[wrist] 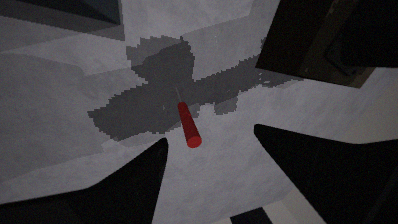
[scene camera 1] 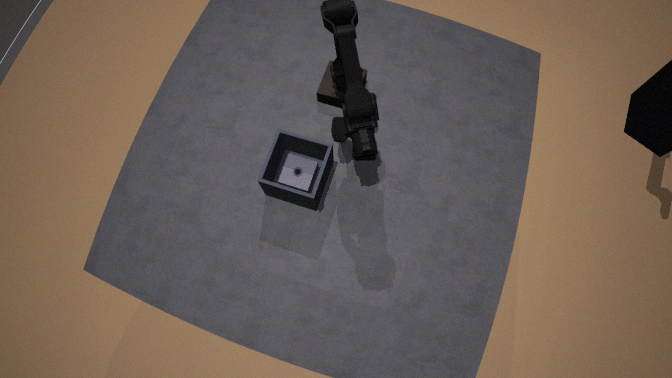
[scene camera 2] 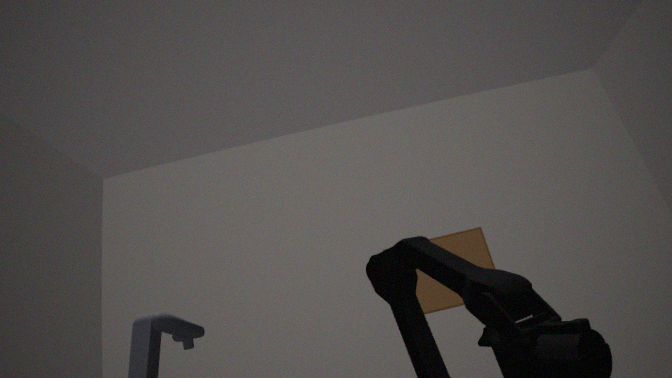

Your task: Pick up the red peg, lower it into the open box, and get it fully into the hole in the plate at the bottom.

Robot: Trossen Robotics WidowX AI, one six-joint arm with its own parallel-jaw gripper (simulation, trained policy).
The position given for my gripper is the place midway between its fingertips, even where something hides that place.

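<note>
In scene camera 1 I see a box (scene camera 1: pixel 285 142), and a plate (scene camera 1: pixel 307 169) shows there too. Scene camera 2 has the box out of frame. My own gripper (wrist: pixel 211 135) is what I find in the wrist view, while the plate is out of frame in the wrist view.
</note>
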